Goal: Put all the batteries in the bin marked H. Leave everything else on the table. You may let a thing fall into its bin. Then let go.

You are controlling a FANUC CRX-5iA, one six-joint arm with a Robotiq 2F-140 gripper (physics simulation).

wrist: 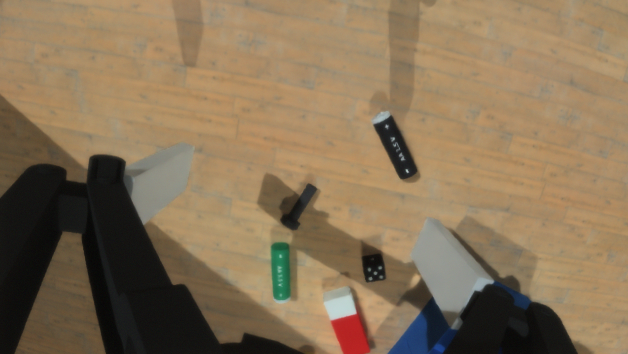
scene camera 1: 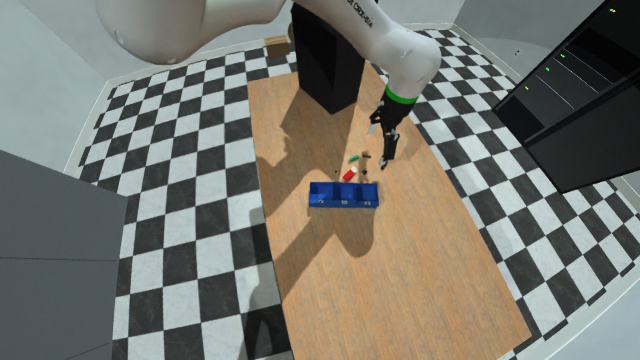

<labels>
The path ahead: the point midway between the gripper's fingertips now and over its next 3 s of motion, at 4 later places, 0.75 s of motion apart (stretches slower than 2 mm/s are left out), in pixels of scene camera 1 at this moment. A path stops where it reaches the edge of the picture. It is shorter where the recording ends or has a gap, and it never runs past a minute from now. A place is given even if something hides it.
The gripper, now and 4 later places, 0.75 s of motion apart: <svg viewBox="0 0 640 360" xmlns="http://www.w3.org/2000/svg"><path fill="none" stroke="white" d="M375 148L354 156L354 158L353 160L358 150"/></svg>
</labels>
